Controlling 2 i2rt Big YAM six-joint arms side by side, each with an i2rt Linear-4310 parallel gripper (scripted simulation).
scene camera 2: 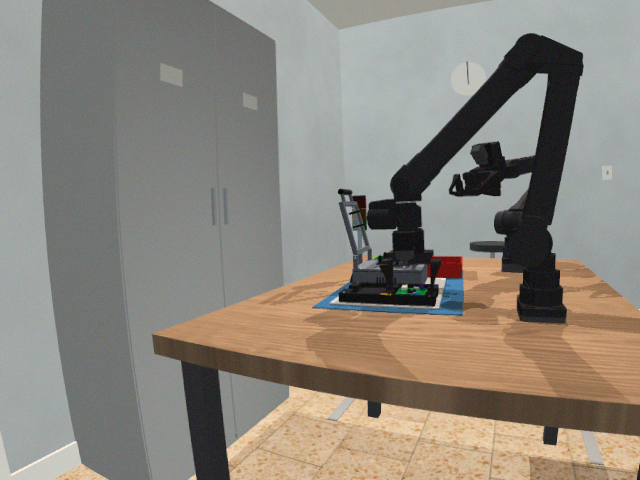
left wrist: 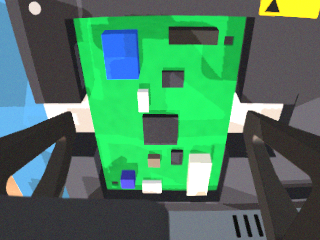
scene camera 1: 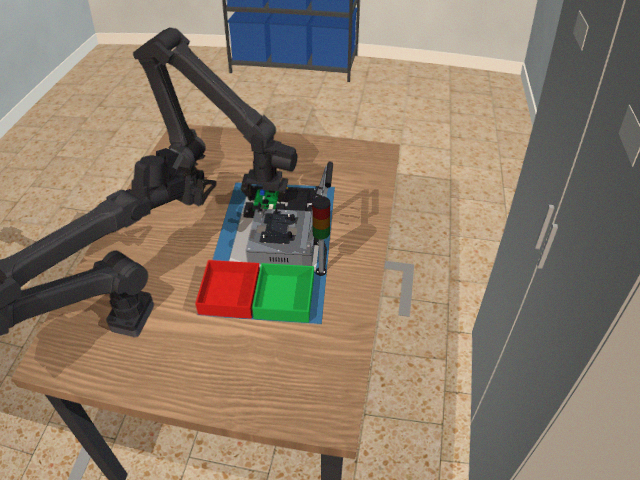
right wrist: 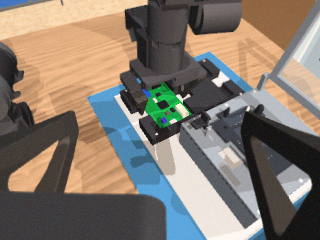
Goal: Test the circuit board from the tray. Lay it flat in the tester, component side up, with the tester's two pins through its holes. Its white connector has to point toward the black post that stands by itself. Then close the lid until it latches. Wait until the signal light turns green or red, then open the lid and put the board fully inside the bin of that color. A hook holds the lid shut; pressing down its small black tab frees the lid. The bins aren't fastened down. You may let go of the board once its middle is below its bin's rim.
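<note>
A green circuit board and a red bin appear in the pictures, together with the left gripper and the right gripper. The left wrist view and the right wrist view show the left gripper as well, and the right gripper can also be seen in the right wrist view.
</note>
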